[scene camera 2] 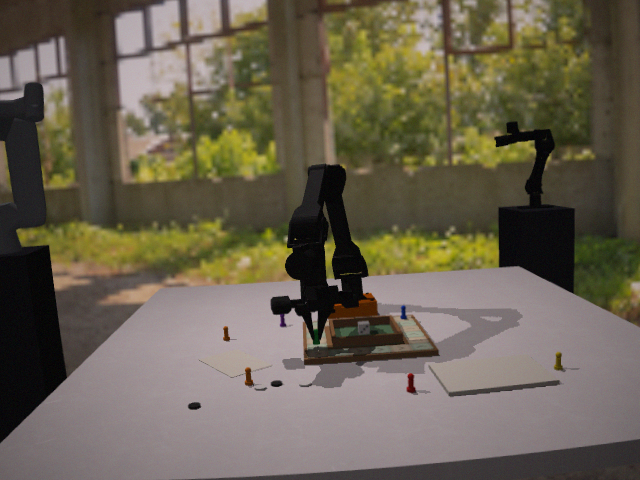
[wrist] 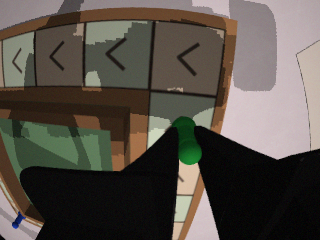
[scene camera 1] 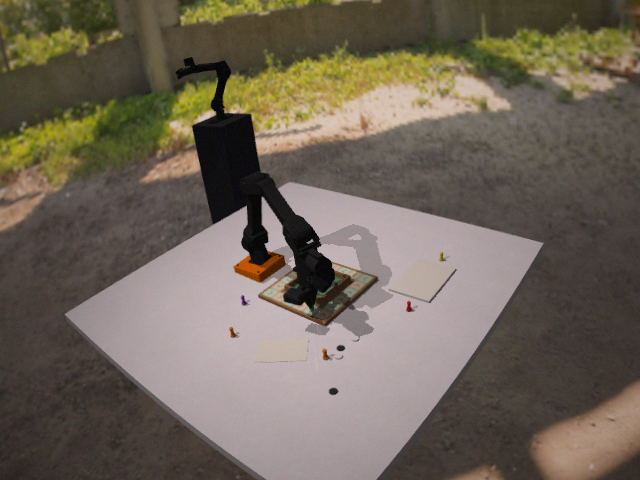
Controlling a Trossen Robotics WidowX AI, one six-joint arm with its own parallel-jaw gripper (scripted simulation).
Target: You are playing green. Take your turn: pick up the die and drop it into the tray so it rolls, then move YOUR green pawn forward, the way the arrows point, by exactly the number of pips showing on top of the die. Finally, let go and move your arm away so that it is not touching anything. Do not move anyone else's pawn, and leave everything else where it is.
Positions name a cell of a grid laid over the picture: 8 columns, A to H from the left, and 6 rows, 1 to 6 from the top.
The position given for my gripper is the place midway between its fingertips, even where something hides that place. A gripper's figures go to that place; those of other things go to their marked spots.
Scene:
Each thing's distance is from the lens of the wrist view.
my gripper (wrist: E4): 10 cm
green pawn (wrist: E4): 8 cm
arrow square (wrist: E2): 10 cm

